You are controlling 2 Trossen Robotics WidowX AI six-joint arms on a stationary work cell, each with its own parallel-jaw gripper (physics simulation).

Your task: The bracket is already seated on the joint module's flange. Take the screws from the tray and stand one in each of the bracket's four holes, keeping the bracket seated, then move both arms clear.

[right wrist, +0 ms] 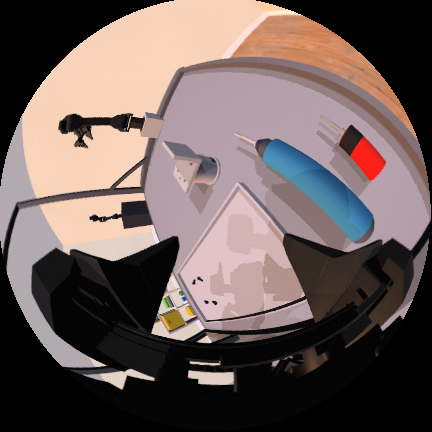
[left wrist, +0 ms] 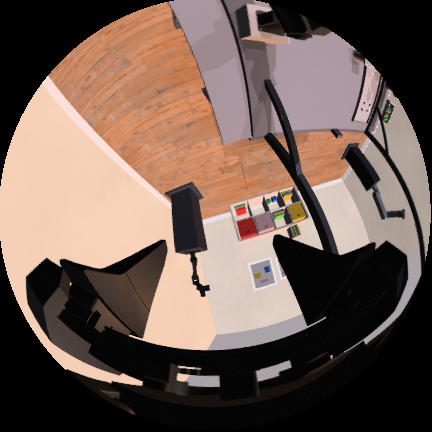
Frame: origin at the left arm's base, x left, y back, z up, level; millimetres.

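Seen in the pictures: left gripper, between the fingertips: (right wrist: 90, 143) (left wrist: 220, 243); right gripper, between the fingertips: (right wrist: 232, 240); left arm's base, origin of its link: (right wrist: 142, 123).
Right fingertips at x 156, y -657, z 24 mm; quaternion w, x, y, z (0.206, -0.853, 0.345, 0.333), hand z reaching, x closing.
Pixels of each thing's top centre, then the offset from my right fingertips to it.
- round joint module, centre of its top: (right wrist: 184, 166) dx -60, dy +170, dz -49 mm
- blue-handled pointed tool, centre of its top: (right wrist: 294, 163) dx +70, dy +35, dz -72 mm
- black tool, centre of its top: (right wrist: 352, 134) dx +152, dy +11, dz -78 mm
The pale grey bracket (right wrist: 188, 172) is against the end of the round joint module (right wrist: 210, 169) in the right wrist view; small dark holes show in its face. The pink-white tray (right wrist: 240, 280) (left wrist: 361, 104) lies nearer my right gripper, with several small dark screws (right wrist: 198, 281) in its near left part. Dark specks in the tray also show in the left wrist view. My right gripper (right wrist: 232, 240) is open and empty, above the tray. My left gripper (left wrist: 220, 243) is open and empty, tilted toward the room, away from the bracket. The bracket is not visible in the left wrist view.
A blue-handled pointed tool (right wrist: 320, 187) lies right of the tray, and a red and black tool (right wrist: 364, 152) with thin prongs lies beyond it. Dark frame bars (left wrist: 300, 175) cross the left wrist view. A pale block (left wrist: 255, 25) stands at its top.
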